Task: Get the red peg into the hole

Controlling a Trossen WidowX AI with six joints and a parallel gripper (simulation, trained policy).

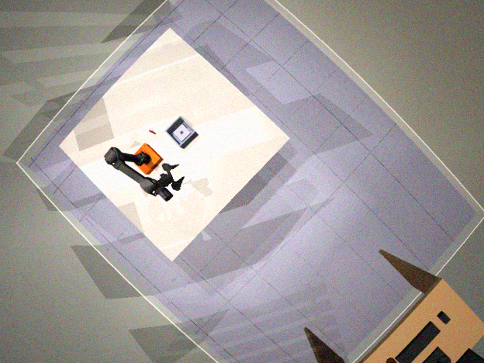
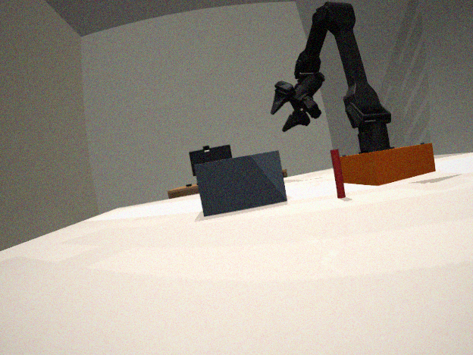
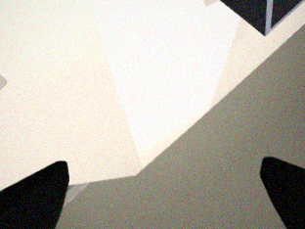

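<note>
My gripper tip is 40 cm to the right of the red peg, 16 cm above it and 2 cm short of it. The rest, counted from my gripper tip: pale plate (23 cm to the left, 17 cm ahead, 15 cm below); then dark box (23 cm to the left, 17 cm below, 17 cm ahead).
</note>
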